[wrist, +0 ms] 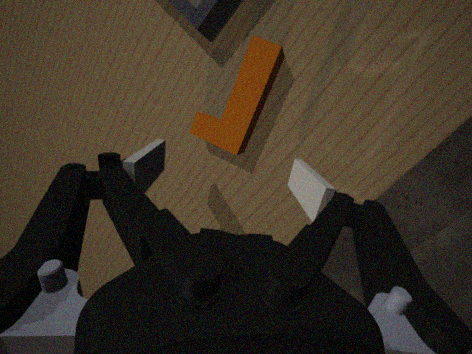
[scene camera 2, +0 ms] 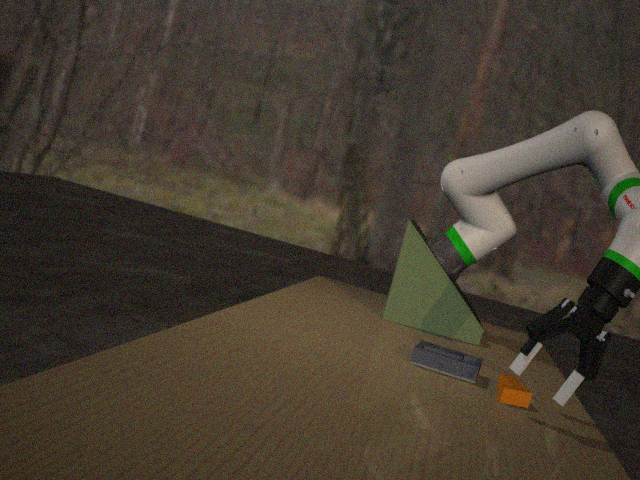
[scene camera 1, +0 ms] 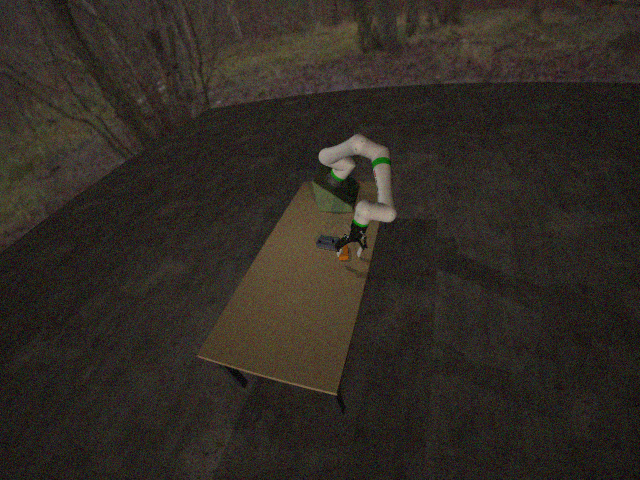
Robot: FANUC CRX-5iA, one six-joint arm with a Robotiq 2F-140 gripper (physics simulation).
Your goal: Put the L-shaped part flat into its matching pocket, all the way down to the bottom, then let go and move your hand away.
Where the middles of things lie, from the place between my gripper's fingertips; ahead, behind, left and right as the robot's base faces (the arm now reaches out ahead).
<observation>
My hand is 5 cm past the orange L-shaped part (scene camera 2: 511,391), 3 cm to the left of it and 3 cm above it.
</observation>
